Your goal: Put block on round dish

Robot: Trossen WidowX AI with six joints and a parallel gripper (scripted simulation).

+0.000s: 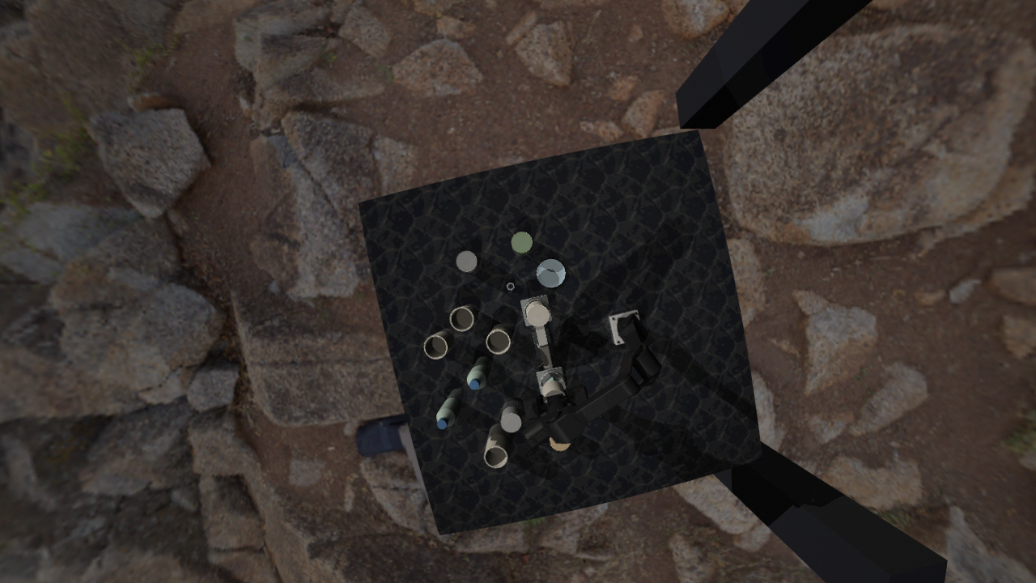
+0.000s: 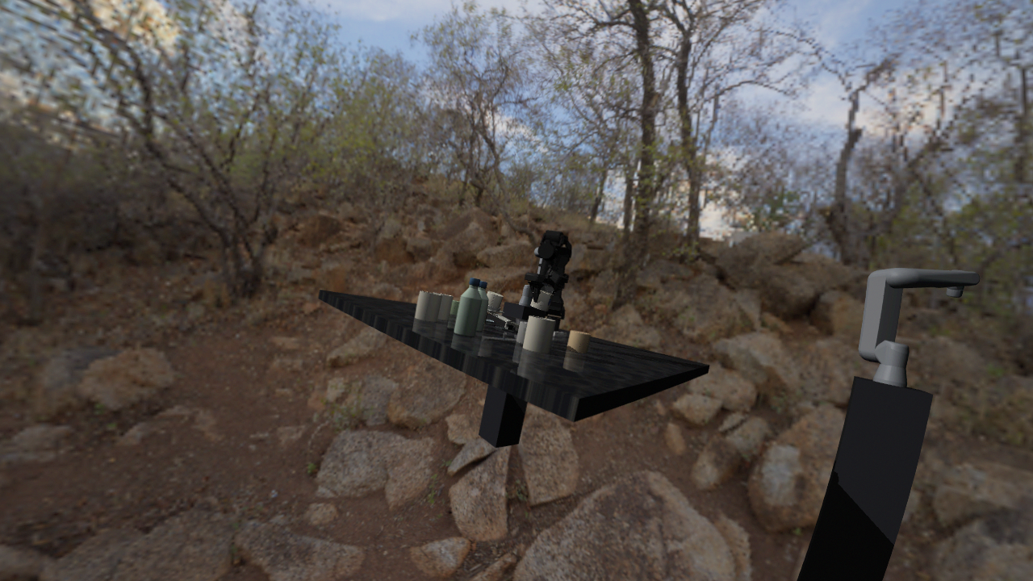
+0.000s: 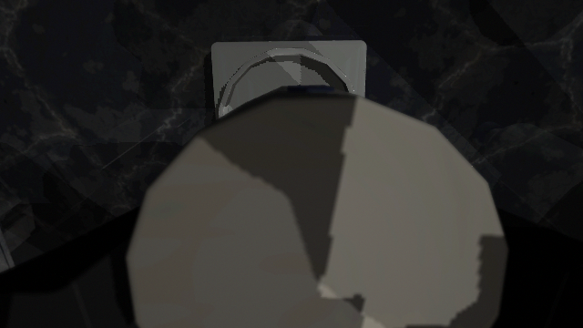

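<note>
Now: the pale green block 10 mm to the right of my gripper tip and 90 mm below it. From my gripper tip the other things lie so: balance beam (20 mm ahead, 140 mm to the right, 100 mm below); ring (120 mm ahead, 350 mm to the right, 130 mm below); cream cup (40 mm ahead, 270 mm to the right, 20 mm below).
</note>
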